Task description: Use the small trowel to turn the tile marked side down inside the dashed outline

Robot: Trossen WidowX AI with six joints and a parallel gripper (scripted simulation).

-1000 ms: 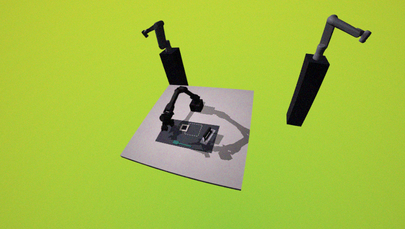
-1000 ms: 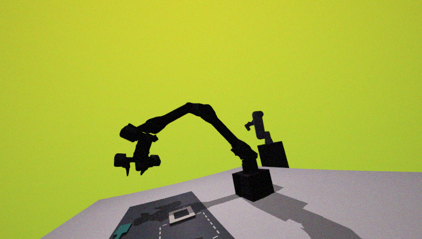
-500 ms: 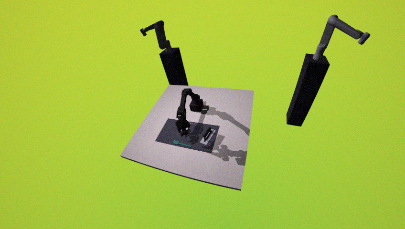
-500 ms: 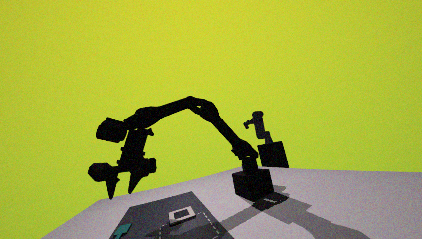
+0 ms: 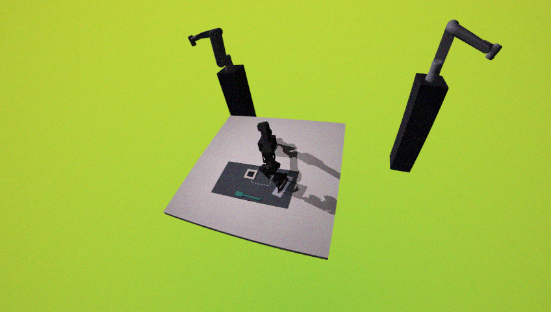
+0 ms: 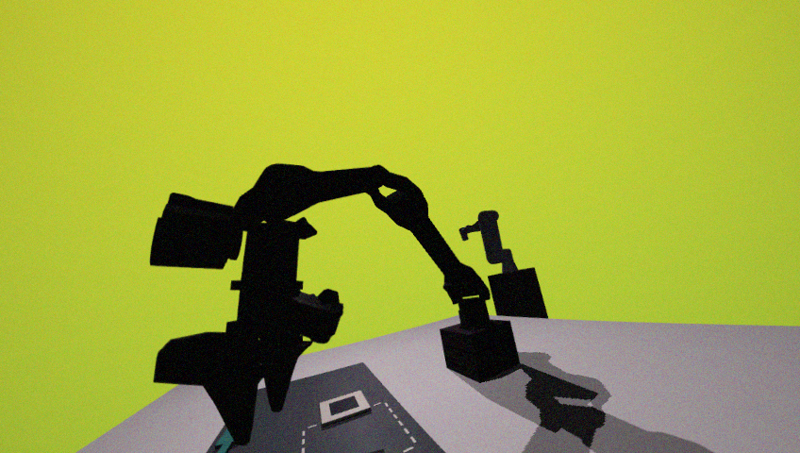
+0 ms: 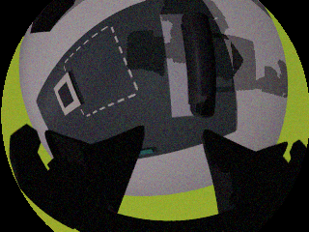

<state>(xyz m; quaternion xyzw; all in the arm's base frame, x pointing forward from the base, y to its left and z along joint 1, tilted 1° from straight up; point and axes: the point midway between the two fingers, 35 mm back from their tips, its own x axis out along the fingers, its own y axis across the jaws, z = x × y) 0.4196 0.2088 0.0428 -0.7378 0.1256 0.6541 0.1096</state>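
My gripper tip is now 70 mm past the small trowel, 50 mm to the right of it and 80 mm above it. Round my gripper tip: teal tool-shaped piece (120 mm ahead, 200 mm to the right, 110 mm below); then dark mat (20 mm behind, 180 mm to the right, 130 mm below); then tan tile (90 mm behind, 240 mm to the right, 110 mm below).
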